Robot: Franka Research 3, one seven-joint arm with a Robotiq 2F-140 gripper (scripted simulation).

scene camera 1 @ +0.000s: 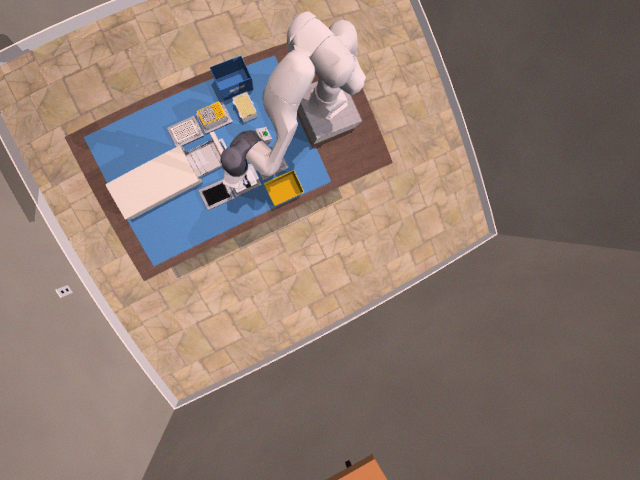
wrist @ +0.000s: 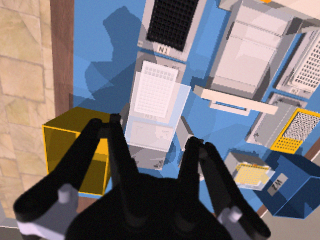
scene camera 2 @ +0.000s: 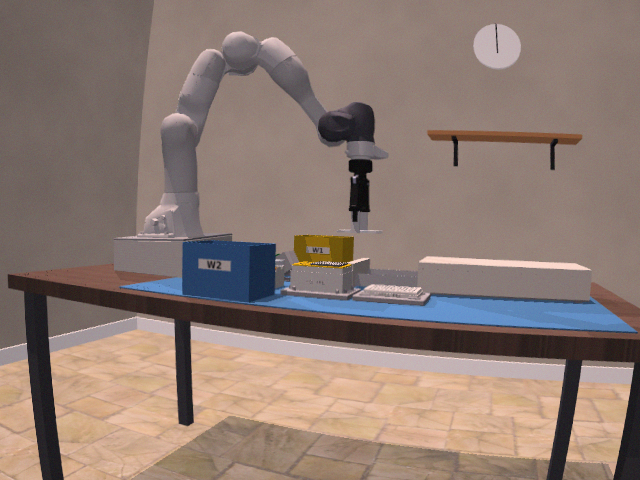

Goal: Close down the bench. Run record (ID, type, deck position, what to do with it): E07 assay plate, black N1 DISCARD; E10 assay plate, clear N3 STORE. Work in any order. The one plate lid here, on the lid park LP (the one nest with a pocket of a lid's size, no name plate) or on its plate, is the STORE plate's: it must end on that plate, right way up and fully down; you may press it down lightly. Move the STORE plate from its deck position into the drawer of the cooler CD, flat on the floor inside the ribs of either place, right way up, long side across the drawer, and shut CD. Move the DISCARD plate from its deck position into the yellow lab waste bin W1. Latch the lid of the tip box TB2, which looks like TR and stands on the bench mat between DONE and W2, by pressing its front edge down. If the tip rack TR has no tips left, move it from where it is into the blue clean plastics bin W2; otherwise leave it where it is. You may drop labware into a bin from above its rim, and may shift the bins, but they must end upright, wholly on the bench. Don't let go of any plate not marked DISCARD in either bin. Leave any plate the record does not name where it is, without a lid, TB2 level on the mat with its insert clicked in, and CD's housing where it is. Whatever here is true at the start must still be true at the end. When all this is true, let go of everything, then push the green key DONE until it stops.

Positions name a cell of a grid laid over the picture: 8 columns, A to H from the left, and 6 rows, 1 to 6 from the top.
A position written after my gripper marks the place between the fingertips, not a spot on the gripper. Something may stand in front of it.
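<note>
You'd find my gripper (scene camera 2: E3) here, and the wrist view has it (wrist: D3) as well. There's a blue bin W2 (scene camera 2: C4), and scene camera 1 shows it (scene camera 1: C1) too. I can also see a cooler CD (scene camera 2: F4), and scene camera 1 has it (scene camera 1: B3) as well. Besides those there's a yellow bin W1 (wrist: B4), a tip rack TR (scene camera 2: E4), a white plate lid (wrist: D3) and a box (wrist: G5).
</note>
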